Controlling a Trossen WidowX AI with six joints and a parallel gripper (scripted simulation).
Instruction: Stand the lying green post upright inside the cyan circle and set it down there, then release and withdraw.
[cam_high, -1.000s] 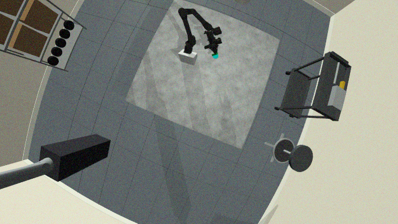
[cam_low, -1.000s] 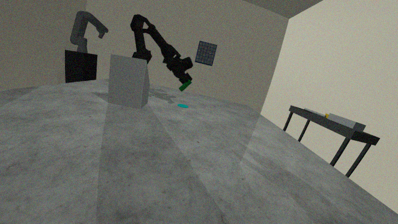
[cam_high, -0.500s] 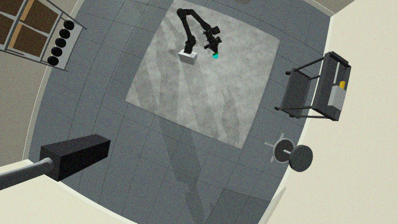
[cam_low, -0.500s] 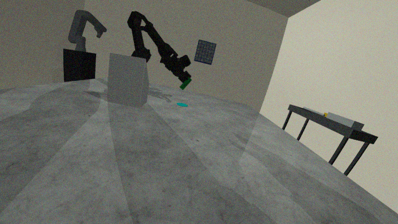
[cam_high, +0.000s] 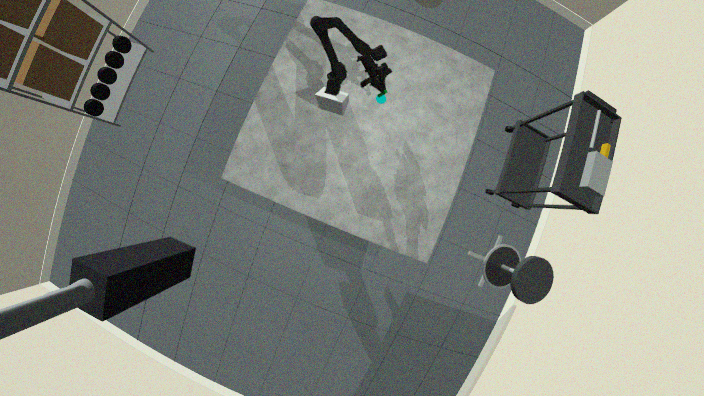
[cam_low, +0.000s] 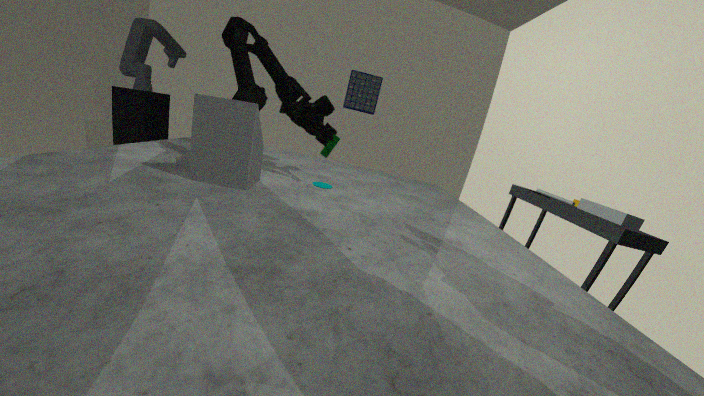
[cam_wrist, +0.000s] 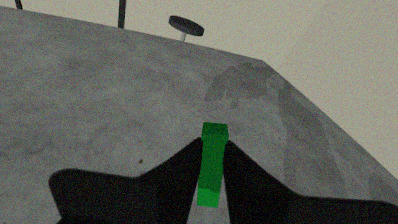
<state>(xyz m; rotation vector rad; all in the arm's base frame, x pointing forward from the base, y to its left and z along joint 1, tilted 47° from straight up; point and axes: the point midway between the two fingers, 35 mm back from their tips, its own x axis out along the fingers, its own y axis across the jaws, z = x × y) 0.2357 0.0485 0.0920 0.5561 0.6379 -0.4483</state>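
Right now the cyan circle is 10 mm behind my gripper tip, 20 mm to the left of it and 140 mm below it. From my gripper tip the other things lie so: green post: 10 mm behind, 20 mm below.
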